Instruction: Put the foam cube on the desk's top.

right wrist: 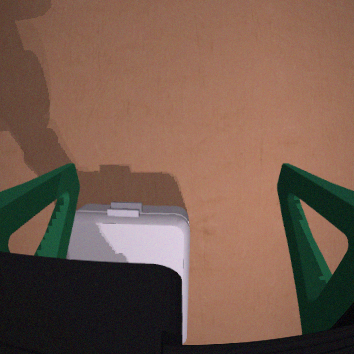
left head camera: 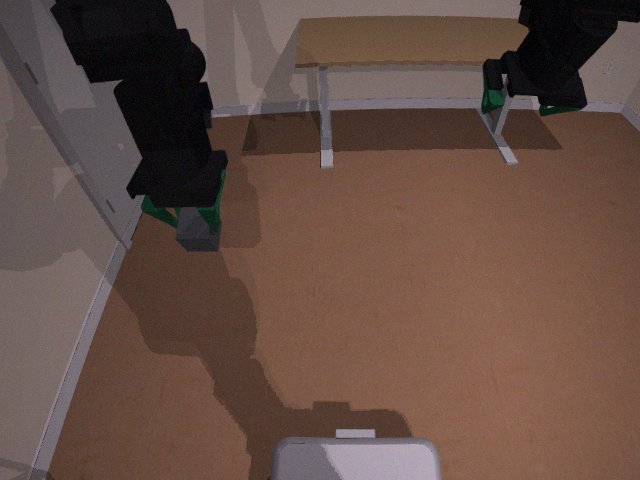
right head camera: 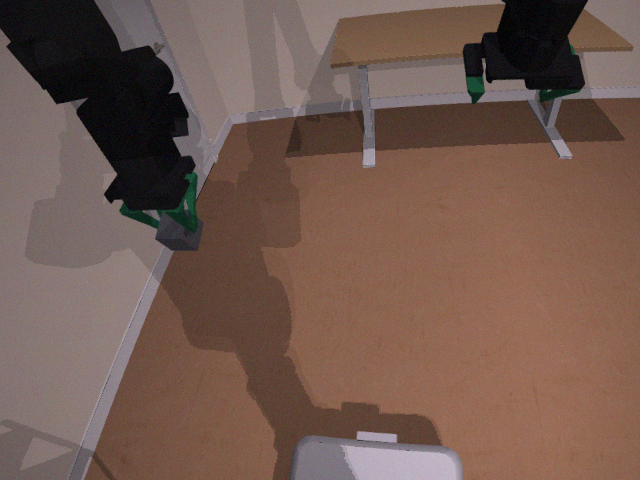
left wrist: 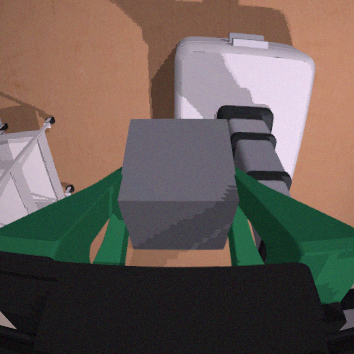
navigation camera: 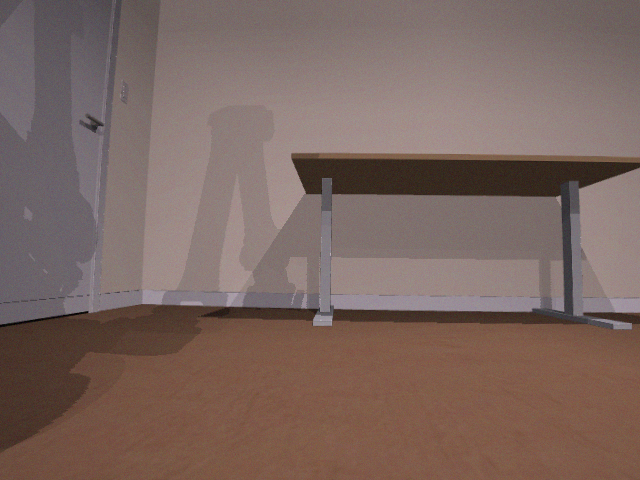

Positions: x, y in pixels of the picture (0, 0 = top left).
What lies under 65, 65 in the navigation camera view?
A door.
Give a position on a grey foam cube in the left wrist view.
At 178, 191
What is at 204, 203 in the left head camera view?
My left gripper.
